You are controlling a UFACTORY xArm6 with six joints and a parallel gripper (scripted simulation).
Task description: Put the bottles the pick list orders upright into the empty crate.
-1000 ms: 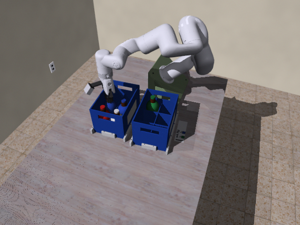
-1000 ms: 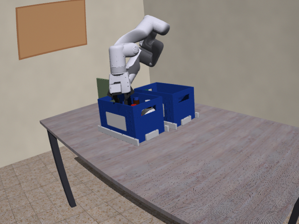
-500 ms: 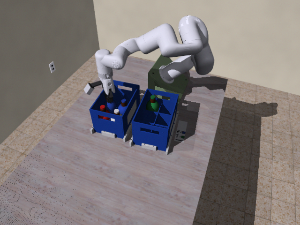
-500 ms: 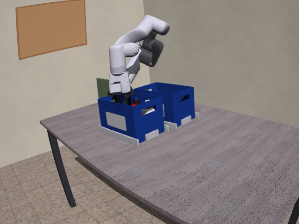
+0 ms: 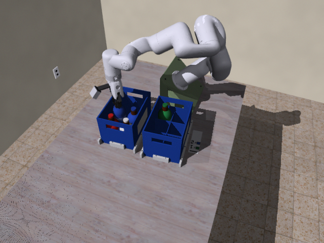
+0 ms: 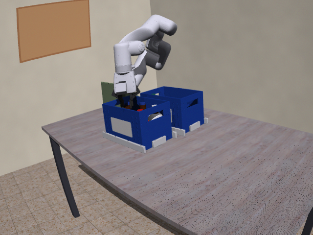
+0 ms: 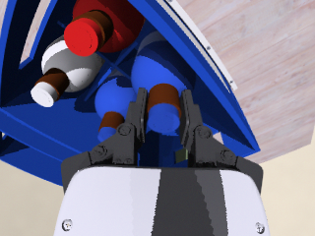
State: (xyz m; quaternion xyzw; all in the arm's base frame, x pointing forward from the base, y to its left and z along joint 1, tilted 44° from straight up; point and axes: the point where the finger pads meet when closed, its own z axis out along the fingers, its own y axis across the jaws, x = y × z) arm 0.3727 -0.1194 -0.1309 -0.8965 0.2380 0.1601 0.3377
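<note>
My hand is 9 cm above the red-label bottle, 8 cm short of it and 2 cm to the right of it. The rest, counted from my hand: white-labelled bottle: 10 cm to the left, 9 cm below, 7 cm ahead; then green-labelled bottle: 21 cm to the left, 12 cm behind, 9 cm below; then blue-labelled bottle: 9 cm to the left, 9 cm below, 2 cm behind.
</note>
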